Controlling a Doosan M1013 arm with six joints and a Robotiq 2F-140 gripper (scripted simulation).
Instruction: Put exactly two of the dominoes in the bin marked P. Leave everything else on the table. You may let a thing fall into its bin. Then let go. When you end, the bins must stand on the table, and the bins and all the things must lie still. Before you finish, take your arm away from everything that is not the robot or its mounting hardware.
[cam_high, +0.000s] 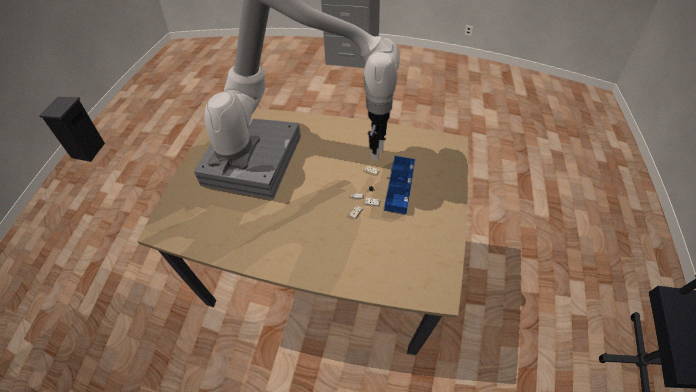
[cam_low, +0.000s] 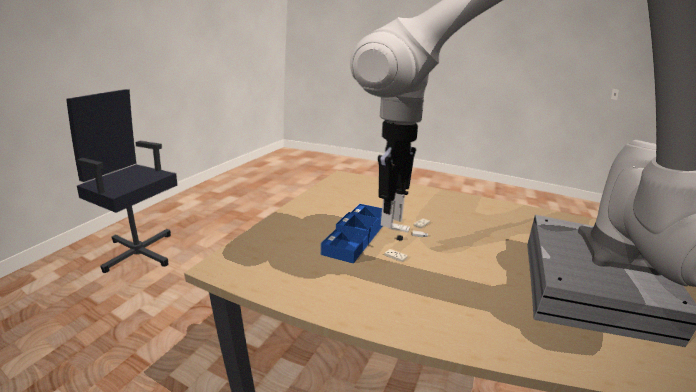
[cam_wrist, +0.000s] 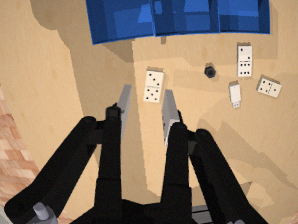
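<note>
Right now my hand is 20 mm past the domino and 120 mm above it. The rest, counted from my hand: white usb stick 60 mm behind, 140 mm to the right, 120 mm below; then small black nut 10 mm behind, 100 mm to the right, 120 mm below; then blue bin block 100 mm ahead, 60 mm to the right, 100 mm below.
</note>
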